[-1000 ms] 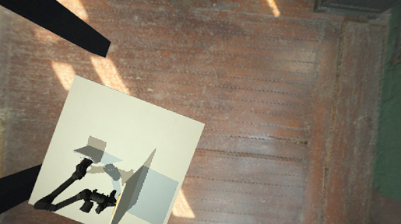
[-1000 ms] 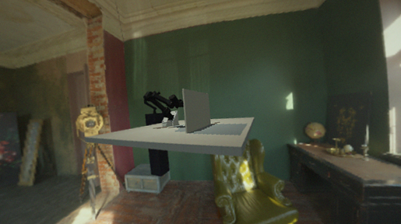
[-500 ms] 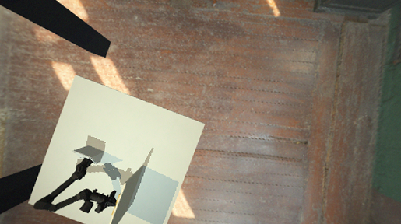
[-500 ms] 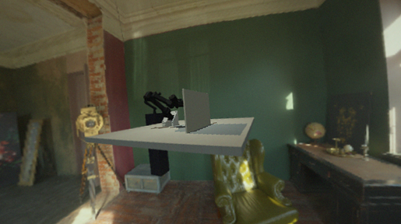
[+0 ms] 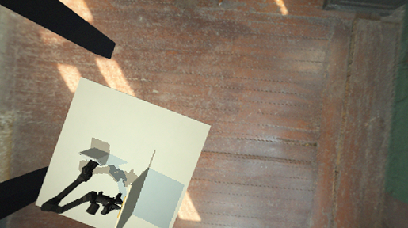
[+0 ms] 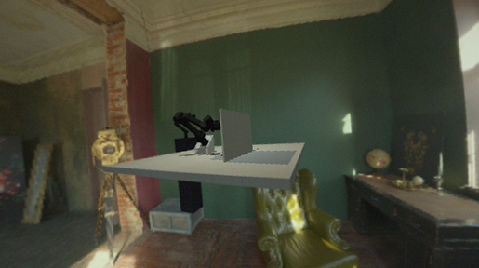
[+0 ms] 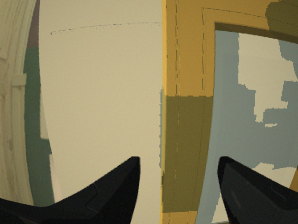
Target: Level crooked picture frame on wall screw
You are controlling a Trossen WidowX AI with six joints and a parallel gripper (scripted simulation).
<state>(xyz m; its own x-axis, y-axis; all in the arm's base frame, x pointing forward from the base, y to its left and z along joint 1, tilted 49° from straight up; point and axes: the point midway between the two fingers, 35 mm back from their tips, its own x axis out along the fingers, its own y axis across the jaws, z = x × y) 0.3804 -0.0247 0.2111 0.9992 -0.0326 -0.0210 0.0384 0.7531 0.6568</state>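
Now: the yellow picture frame 50 mm below my gripper tip and 10 mm ahead of it. From my gripper tip the other things lie so: cream wall panel 70 mm below, 20 mm ahead, 10 mm to the left.
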